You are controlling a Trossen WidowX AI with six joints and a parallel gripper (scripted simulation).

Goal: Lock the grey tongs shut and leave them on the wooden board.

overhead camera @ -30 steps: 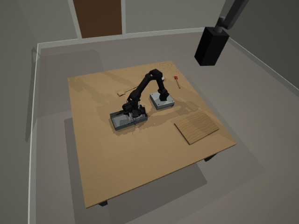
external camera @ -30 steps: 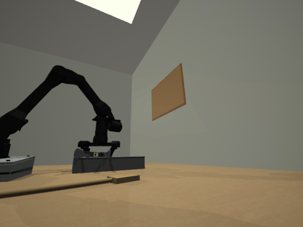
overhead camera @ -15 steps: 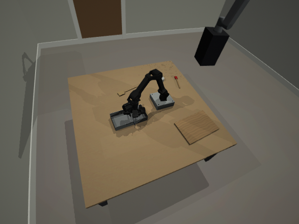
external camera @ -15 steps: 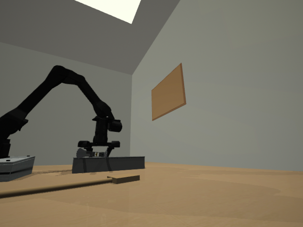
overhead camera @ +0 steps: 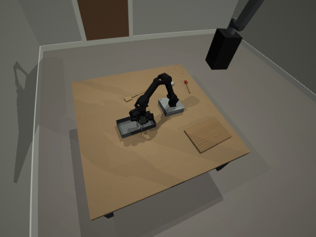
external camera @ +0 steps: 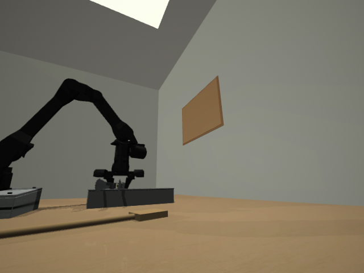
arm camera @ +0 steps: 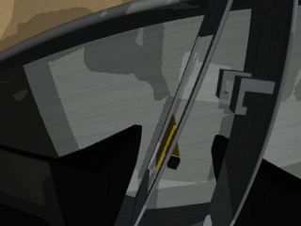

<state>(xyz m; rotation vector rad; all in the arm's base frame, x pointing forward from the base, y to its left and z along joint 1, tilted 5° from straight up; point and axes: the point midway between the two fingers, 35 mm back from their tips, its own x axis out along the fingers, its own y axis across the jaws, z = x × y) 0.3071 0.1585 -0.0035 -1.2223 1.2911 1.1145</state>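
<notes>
Right now the roasting tin is 50 mm ahead of my gripper tip. Also, from my gripper tip: small white cylinder 500 mm to the right, 380 mm behind, 10 mm below; then wooden board 560 mm behind, 170 mm to the left, 20 mm below; then red-tipped brush 570 mm behind, 470 mm to the right, 20 mm below.
</notes>
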